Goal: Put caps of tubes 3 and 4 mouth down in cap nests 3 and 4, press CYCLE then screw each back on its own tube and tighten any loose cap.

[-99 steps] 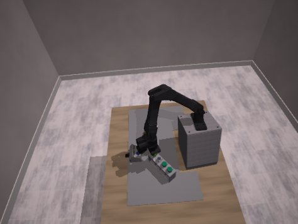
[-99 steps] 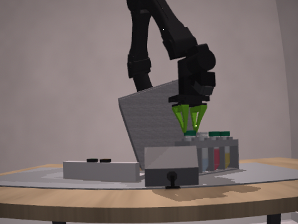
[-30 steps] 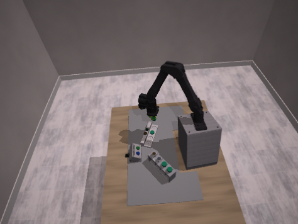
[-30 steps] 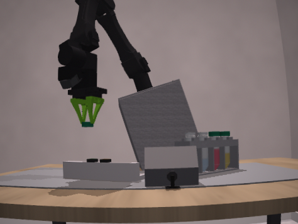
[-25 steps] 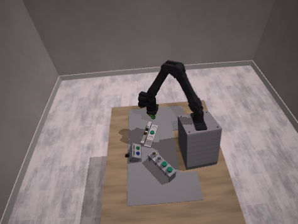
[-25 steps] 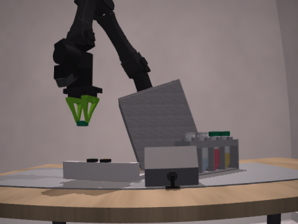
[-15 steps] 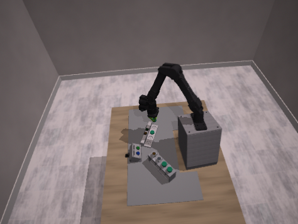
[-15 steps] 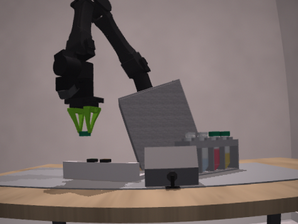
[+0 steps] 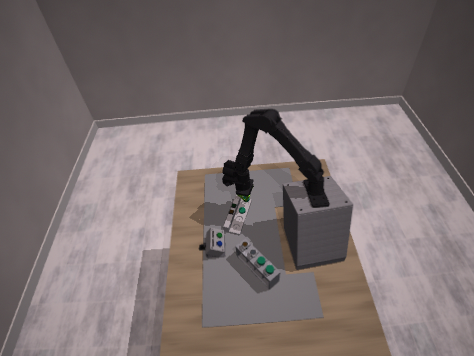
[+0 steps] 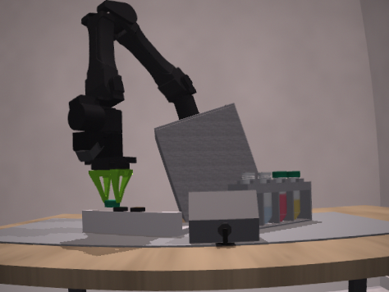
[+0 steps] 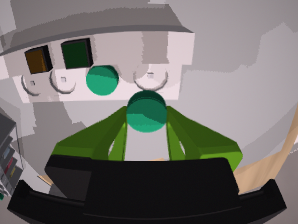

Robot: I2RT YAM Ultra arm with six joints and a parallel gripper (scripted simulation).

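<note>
Right now the green ready key is 21 cm to the left of my hand and 13 cm ahead of it. The rest, counted from my hand: blue cycle key: 26 cm to the left, 13 cm ahead.
</note>
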